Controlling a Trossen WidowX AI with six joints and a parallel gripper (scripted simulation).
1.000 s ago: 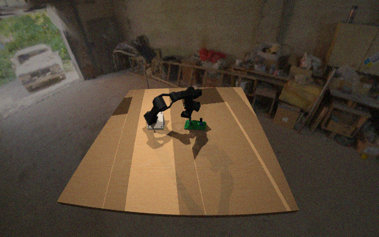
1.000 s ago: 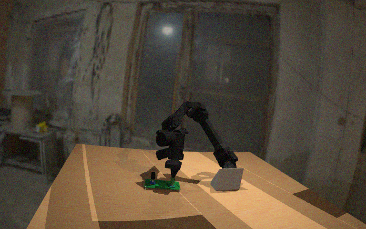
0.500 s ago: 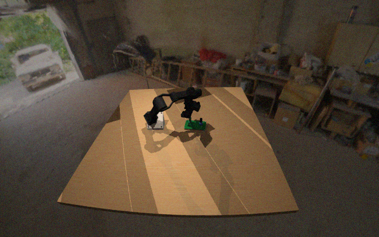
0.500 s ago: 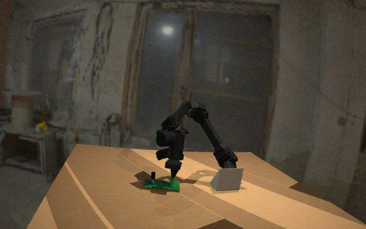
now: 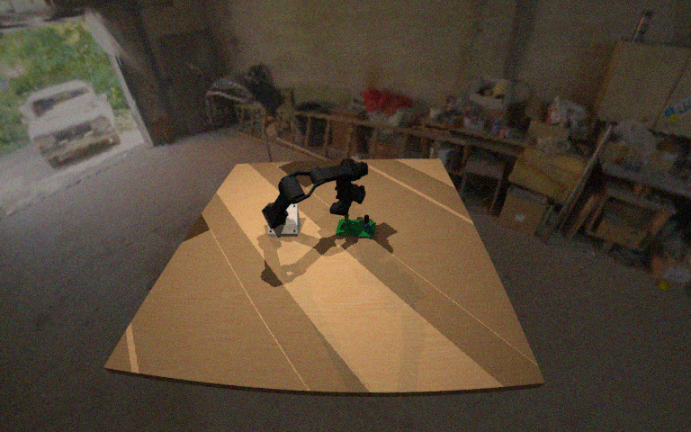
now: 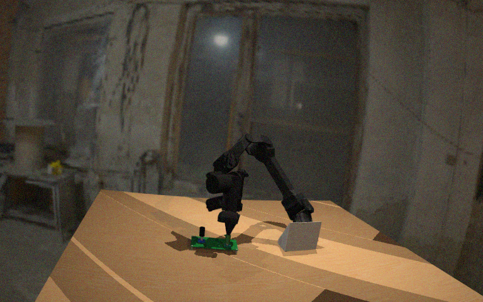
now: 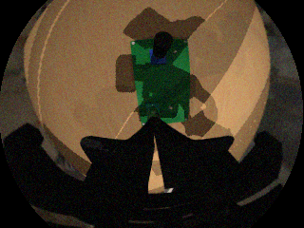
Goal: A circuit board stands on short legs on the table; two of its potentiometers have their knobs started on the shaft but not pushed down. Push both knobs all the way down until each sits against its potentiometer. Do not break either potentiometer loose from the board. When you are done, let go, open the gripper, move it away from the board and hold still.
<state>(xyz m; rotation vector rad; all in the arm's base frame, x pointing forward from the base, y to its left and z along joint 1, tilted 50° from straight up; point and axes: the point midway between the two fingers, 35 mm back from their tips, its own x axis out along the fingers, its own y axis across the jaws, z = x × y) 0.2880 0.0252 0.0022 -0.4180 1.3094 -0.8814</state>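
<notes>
The green knob is 10 mm below my gripper tip. Round my gripper tip: black knob: 80 mm ahead, 30 mm to the right.
</notes>
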